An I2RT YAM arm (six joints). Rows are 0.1 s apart.
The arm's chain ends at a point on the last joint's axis. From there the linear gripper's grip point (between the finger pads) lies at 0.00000 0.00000 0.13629 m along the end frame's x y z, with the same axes.
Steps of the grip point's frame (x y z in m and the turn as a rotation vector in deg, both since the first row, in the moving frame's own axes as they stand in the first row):
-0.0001, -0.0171, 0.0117, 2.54, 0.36, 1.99
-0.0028, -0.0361, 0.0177, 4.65, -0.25, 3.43
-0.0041, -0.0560, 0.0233, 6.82, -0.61, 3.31
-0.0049, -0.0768, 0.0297, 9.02, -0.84, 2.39
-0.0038, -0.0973, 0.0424, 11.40, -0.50, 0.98
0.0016, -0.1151, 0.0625, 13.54, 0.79, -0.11
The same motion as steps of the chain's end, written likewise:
-0.0011, -0.0111, 0.0118, 2.54, 0.36, 1.99
-0.0025, -0.0250, 0.0181, 4.65, -0.25, 3.43
-0.0031, -0.0398, 0.0243, 6.82, -0.61, 3.31
-0.0034, -0.0554, 0.0314, 9.02, -0.84, 2.39
-0.0028, -0.0704, 0.0451, 11.40, -0.50, 0.98
-0.0002, -0.0832, 0.0663, 13.54, 0.79, -0.11

